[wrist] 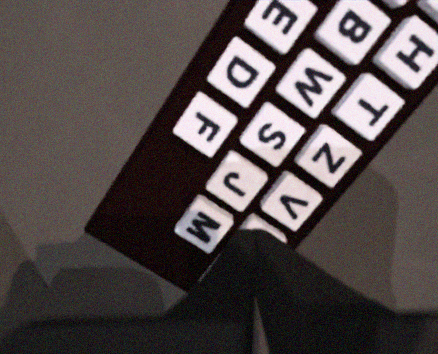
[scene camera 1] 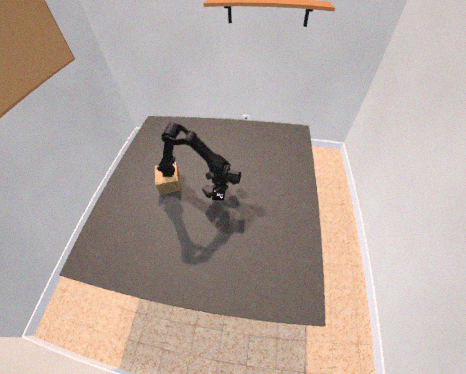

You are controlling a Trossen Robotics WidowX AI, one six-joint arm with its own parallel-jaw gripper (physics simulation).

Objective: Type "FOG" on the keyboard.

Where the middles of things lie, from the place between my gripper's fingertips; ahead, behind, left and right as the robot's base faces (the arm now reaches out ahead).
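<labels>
My hand is 60 mm to the right of the keyboard (wrist: 316,97), 10 mm past it and 10 mm above it.
</labels>
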